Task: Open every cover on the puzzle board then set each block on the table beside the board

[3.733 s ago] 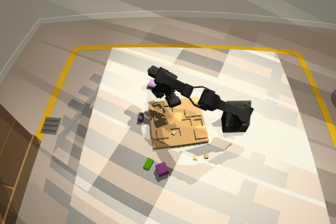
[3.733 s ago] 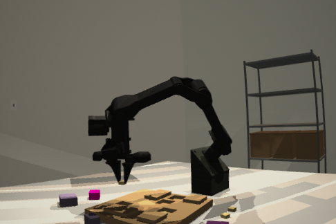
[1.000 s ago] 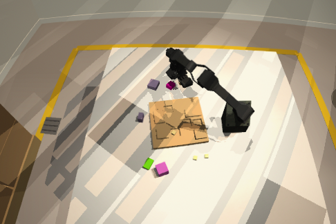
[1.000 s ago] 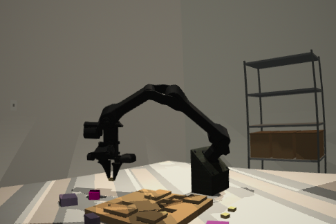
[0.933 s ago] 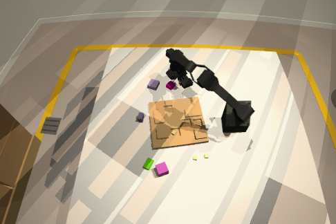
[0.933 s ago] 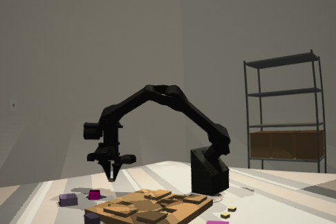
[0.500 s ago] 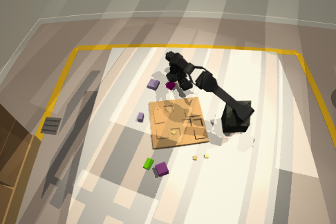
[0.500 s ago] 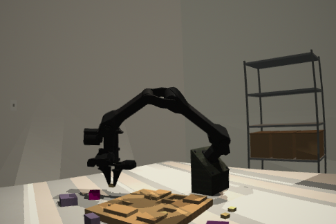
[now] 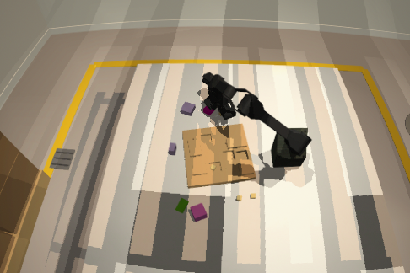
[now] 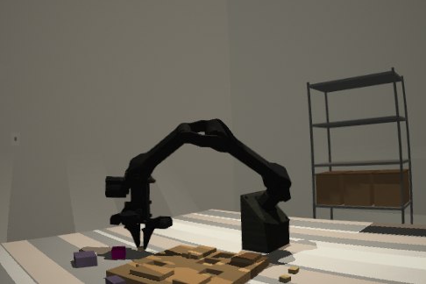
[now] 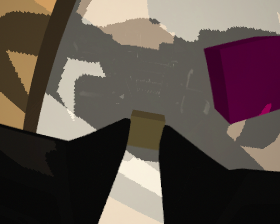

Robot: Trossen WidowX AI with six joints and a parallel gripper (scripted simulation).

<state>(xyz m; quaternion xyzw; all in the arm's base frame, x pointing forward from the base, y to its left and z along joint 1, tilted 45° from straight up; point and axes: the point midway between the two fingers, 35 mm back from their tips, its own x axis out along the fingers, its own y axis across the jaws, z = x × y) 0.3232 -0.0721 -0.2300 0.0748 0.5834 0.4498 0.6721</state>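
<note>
Right now my gripper tip is 25 cm to the right of the tan puzzle board and 1 cm past it. The rest, counted from my gripper tip: green block 49 cm to the left, 12 cm ahead, 1 cm below; then magenta block 7 cm ahead, 3 cm to the right, 1 cm below.
</note>
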